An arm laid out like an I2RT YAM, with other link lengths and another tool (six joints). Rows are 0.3 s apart.
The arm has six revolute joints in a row. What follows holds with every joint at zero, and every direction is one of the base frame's. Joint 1 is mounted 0.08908 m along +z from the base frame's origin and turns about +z. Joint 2 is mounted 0.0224 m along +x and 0.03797 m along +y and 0.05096 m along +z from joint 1 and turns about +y. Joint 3 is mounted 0.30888 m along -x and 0.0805 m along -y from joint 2 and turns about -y. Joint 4 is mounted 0.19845 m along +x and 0.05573 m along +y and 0.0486 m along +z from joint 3 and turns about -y. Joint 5 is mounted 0.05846 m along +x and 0.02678 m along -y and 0.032 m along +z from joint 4 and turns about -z. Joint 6 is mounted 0.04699 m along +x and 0.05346 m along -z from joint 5 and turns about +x. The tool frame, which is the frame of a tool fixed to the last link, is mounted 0.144 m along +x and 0.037 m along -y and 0.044 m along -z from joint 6; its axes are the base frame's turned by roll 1.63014, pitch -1.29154 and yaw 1.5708 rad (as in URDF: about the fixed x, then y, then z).
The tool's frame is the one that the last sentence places.
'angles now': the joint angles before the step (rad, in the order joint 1, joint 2, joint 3, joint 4, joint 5, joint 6). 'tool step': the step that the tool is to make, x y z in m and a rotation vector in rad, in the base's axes. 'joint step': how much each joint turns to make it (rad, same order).
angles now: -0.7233, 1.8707, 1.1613, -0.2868, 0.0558, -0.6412
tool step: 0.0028, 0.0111, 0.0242, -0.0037, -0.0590, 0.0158
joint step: 0.0093, -0.0793, 0.0016, -0.0347, -0.0335, 0.0149
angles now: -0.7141, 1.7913, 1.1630, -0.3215, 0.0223, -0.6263
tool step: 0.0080, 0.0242, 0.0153, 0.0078, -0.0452, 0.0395
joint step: 0.0492, -0.0739, -0.0236, -0.0207, -0.0222, 0.0285
